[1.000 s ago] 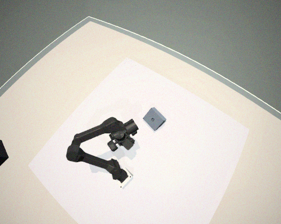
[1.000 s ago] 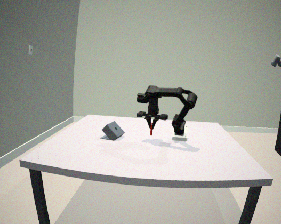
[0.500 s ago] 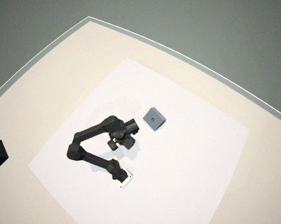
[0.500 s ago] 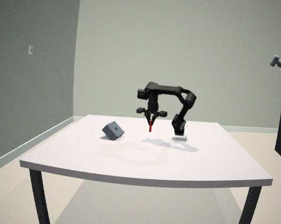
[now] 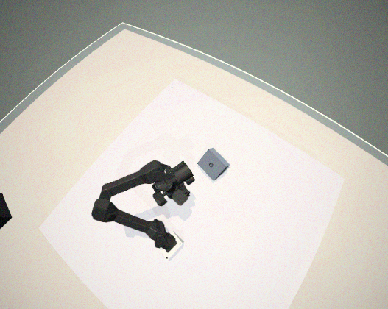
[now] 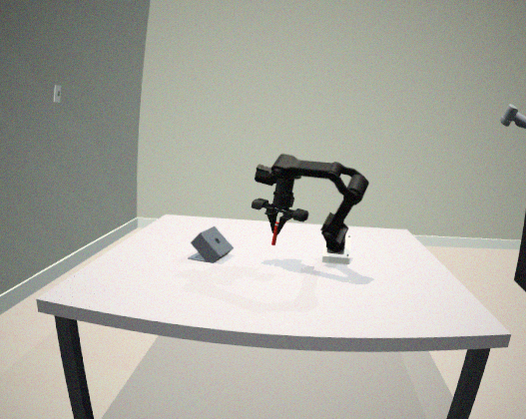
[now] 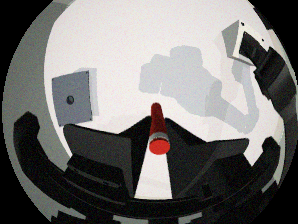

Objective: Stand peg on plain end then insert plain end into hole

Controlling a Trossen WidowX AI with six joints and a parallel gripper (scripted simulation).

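Right now my gripper tip is 230 mm short of the grey sloped panel, 20 mm to the left of it and 70 mm above it. From my gripper tip the other things lie so: red peg 20 mm above.
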